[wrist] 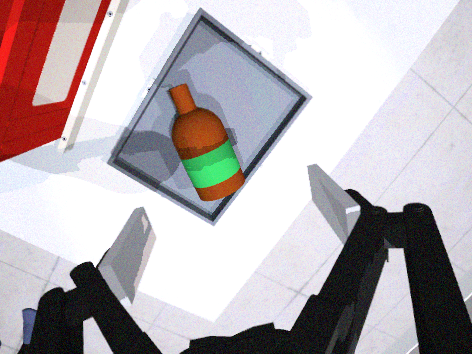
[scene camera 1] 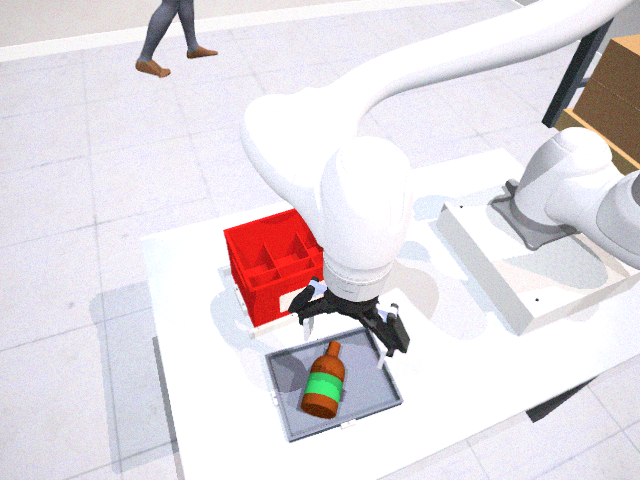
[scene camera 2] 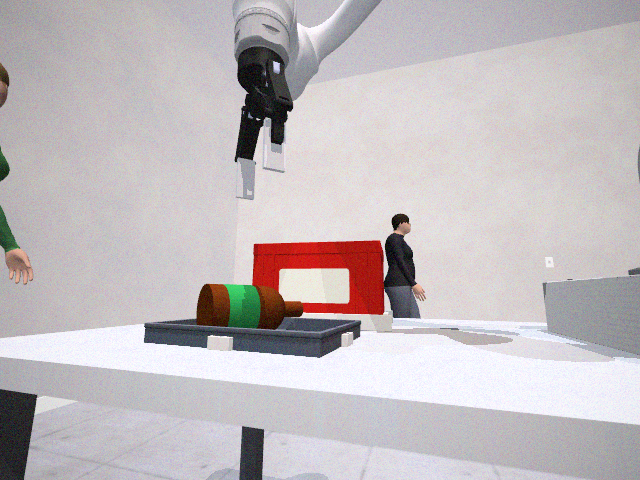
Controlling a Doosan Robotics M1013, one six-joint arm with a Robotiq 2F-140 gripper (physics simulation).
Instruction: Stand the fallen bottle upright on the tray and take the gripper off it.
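Places are measured from the arm's base along level axes (x up, y ahead, z left), in metres.
Pixels of known places: gripper, fingertip midpoint: [wrist: 228, 203] [scene camera 1: 344, 347] [scene camera 2: 257, 186]; arm's base, origin of the base link: [scene camera 1: 535, 217].
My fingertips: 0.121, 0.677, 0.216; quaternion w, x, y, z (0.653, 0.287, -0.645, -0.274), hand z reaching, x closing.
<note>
Ahead of a thing's pixels: the offset from my fingertips to its top centre, as dx, dy, dz. Level surfaces: height alone.
A brown bottle @[-0.148, +0.009, -0.031] [scene camera 1: 324, 384] [scene camera 2: 244, 306] [wrist: 207, 150] with a green band lies on its side in the dark grey tray @[-0.202, -0.004, -0.030] [scene camera 1: 379, 382] [scene camera 2: 268, 345] [wrist: 257, 60]. Its neck points toward the red box, and its base is near the tray's opposite edge. My gripper [scene camera 1: 344, 344] [scene camera 2: 259, 178] [wrist: 228, 203] is open, with its fingers wide apart and no object between them. It hangs high above the table, well above the bottle and apart from it. In the wrist view the bottle lies ahead of the two fingertips.
A red compartment box @[-0.052, -0.014, -0.305] [scene camera 1: 305, 302] [scene camera 2: 366, 279] [wrist: 30, 100] stands on a white base beside the tray. A large pale open container [scene camera 1: 480, 273] [scene camera 2: 589, 310] is on the table @[dx -0.227] [scene camera 1: 454, 372] [scene camera 2: 439, 372] at the right, with another white arm [scene camera 1: 563, 175] over it. A person [scene camera 2: 400, 263] stands in the background.
</note>
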